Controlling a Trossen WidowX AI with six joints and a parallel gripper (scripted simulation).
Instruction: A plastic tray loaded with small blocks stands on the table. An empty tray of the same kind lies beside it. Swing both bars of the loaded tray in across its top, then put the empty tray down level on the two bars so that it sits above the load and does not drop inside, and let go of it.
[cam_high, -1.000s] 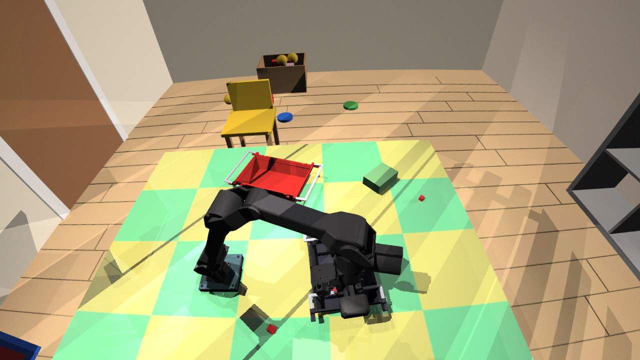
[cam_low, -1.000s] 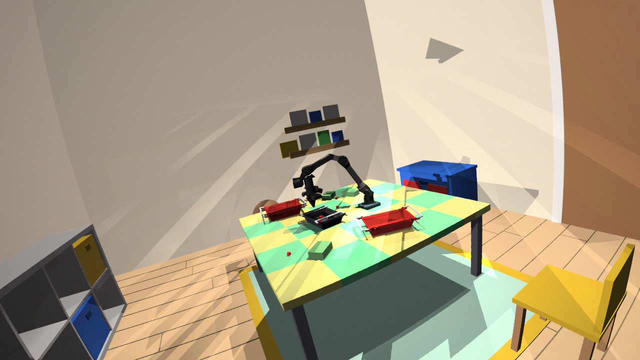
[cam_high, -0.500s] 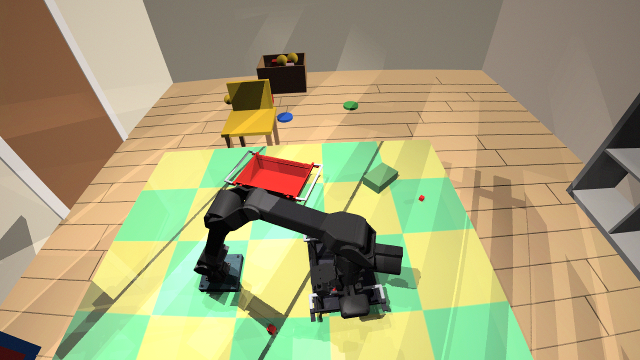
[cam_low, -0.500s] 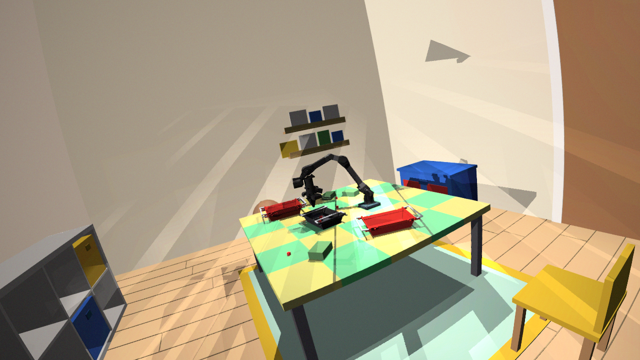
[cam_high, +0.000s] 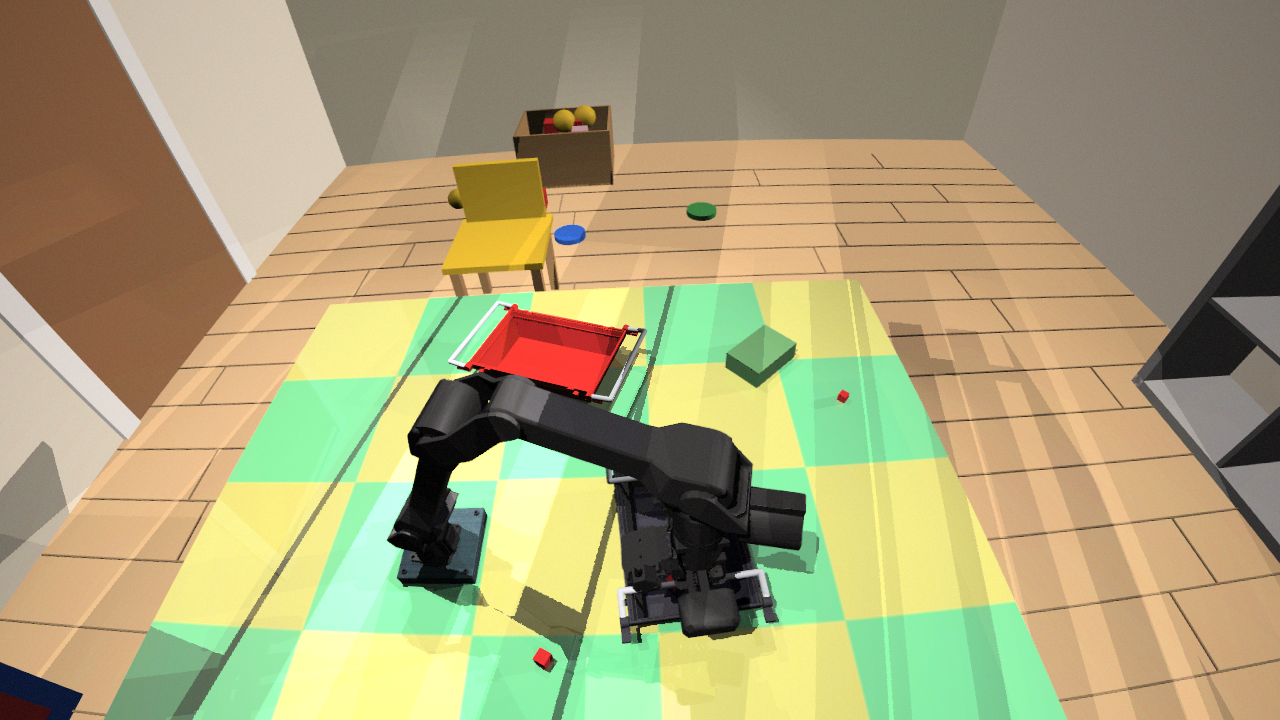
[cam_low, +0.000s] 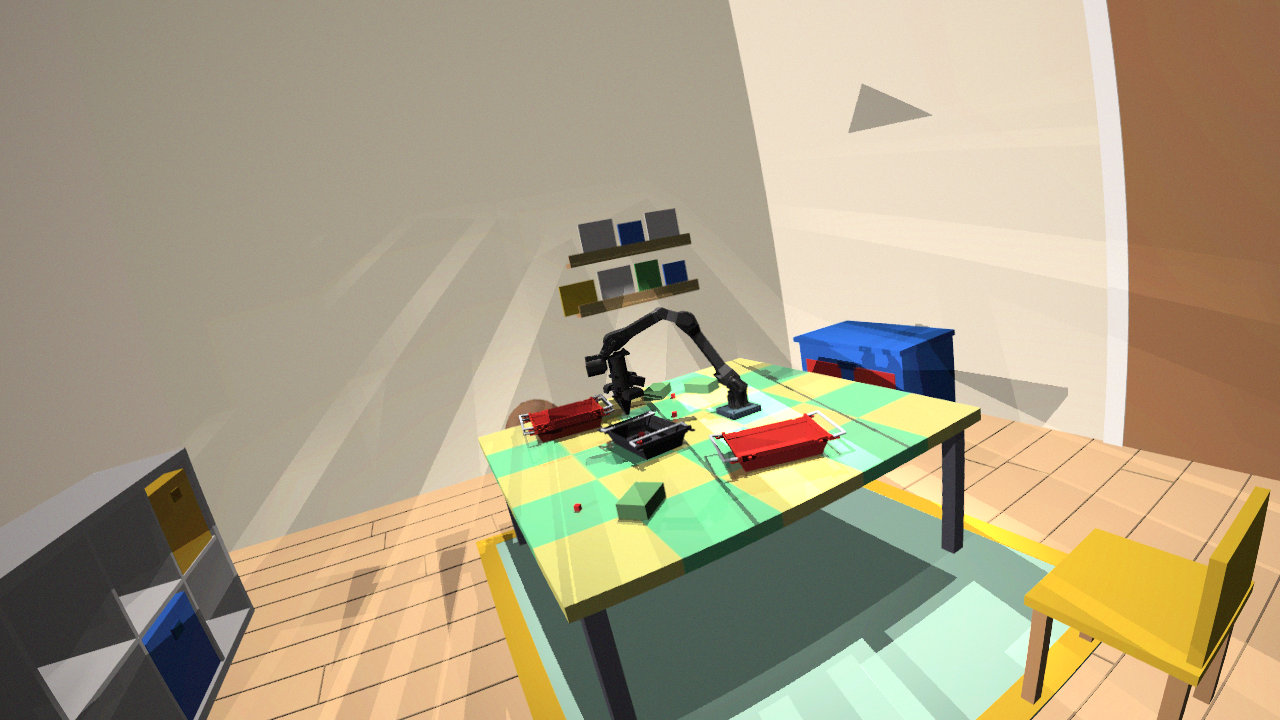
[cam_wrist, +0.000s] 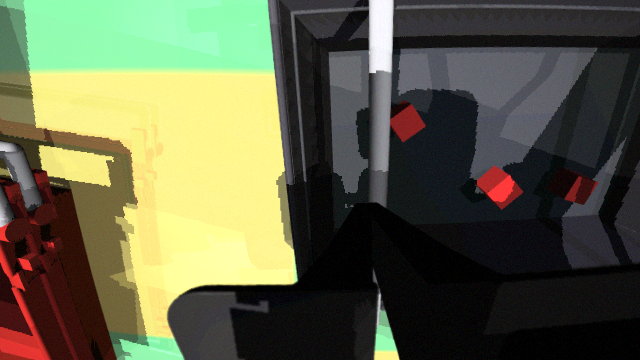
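Now: the red tray 46 cm to the left of my gripper tip, 29 cm behind it and 4 cm below it.
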